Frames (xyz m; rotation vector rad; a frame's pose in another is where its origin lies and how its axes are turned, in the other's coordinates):
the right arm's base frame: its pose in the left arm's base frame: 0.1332 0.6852 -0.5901 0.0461 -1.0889 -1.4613
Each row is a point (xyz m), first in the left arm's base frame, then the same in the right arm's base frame.
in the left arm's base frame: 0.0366 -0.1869 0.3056
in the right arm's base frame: 1.2129 0.3135 0.0536
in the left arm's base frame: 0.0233 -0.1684 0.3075
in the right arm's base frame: 1.2025 0.3082 0.0733
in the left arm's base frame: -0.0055 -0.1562 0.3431
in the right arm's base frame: 1.2197 0.3110 0.1174
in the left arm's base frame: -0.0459 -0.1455 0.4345
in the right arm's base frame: 1.2718 0.3394 0.1985
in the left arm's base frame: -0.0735 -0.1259 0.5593
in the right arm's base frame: 1.3321 0.4000 0.2955
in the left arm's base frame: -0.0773 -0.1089 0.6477
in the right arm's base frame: 1.3684 0.4556 0.3564
